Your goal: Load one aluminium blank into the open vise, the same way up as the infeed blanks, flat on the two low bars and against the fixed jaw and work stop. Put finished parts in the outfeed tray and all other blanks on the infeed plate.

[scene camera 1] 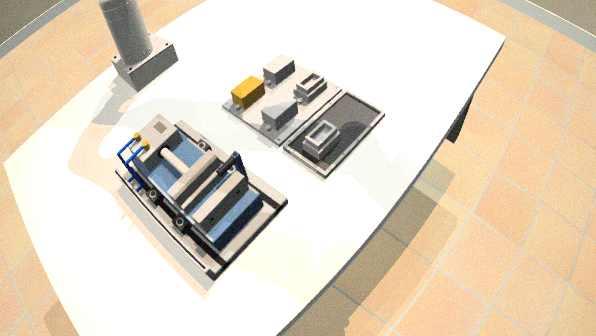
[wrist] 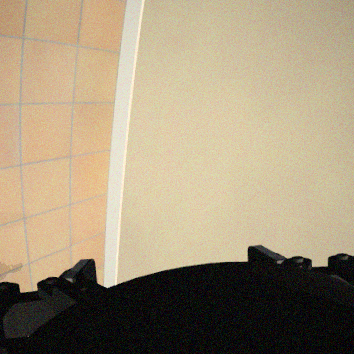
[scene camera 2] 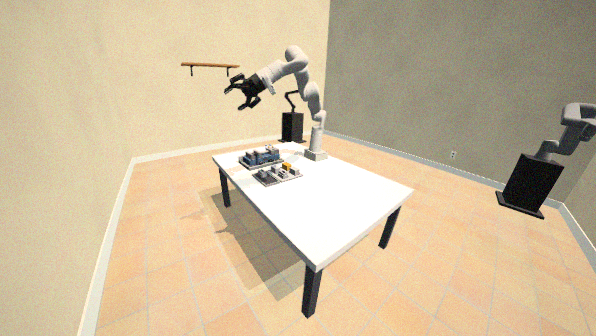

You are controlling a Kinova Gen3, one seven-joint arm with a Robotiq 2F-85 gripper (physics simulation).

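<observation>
I can see my gripper in the wrist view and in scene camera 2, and the point [wrist: 32, 308] and the point [scene camera 2: 249, 105] are the same spot on it. In scene camera 1 my gripper is out of frame.
</observation>
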